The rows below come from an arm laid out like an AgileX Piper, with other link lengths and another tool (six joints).
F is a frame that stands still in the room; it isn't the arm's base.
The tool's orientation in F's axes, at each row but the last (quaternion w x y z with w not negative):
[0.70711 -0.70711 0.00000 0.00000]
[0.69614 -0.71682 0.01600 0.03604]
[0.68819 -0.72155 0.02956 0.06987]
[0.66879 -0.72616 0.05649 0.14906]
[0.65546 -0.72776 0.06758 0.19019]
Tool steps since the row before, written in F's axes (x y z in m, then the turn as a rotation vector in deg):
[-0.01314 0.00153 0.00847 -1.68 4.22 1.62]
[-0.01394 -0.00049 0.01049 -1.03 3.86 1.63]
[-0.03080 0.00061 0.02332 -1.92 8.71 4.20]
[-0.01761 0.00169 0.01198 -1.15 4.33 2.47]
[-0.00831 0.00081 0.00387 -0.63 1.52 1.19]
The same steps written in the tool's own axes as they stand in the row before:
[-0.01314 -0.00847 0.00153 -1.68 -1.62 4.22]
[-0.01469 -0.00942 -0.00038 -1.04 -1.67 3.84]
[-0.03371 -0.01882 0.00146 -2.03 -4.33 8.62]
[-0.02002 -0.00665 0.00342 -1.30 -2.46 4.29]
[-0.00892 -0.00081 0.00209 -0.78 -1.09 1.53]

